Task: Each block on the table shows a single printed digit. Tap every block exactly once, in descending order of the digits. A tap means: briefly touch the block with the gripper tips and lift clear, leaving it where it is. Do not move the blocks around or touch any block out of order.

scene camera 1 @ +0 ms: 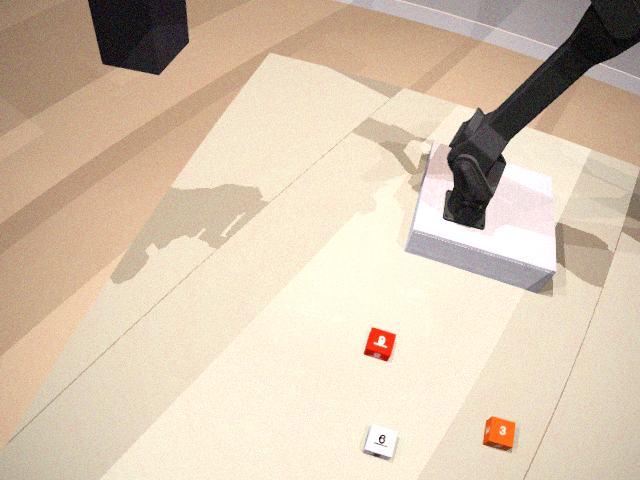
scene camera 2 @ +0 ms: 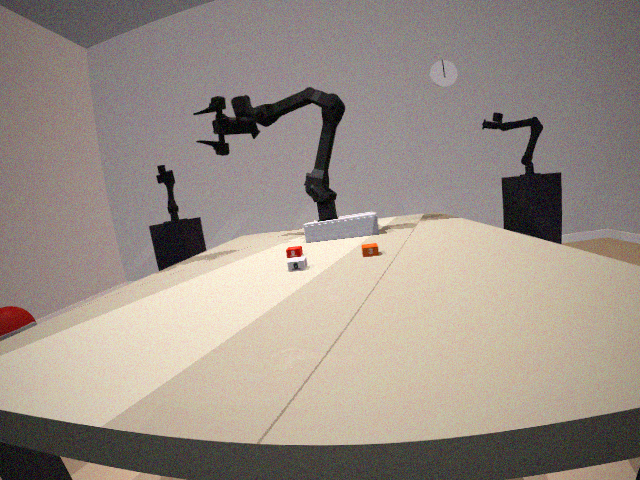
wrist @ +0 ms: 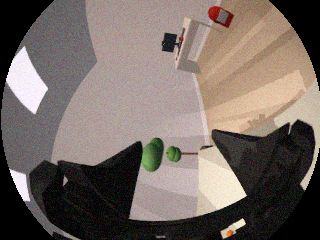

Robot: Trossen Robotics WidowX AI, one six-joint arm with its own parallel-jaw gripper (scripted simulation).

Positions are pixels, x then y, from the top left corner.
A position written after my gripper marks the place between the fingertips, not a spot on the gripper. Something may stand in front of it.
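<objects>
I find my gripper in the wrist view (177, 139). The gripper is there for me in scene camera 2 (195, 127) as well, but in scene camera 1 it is out of frame.
</objects>
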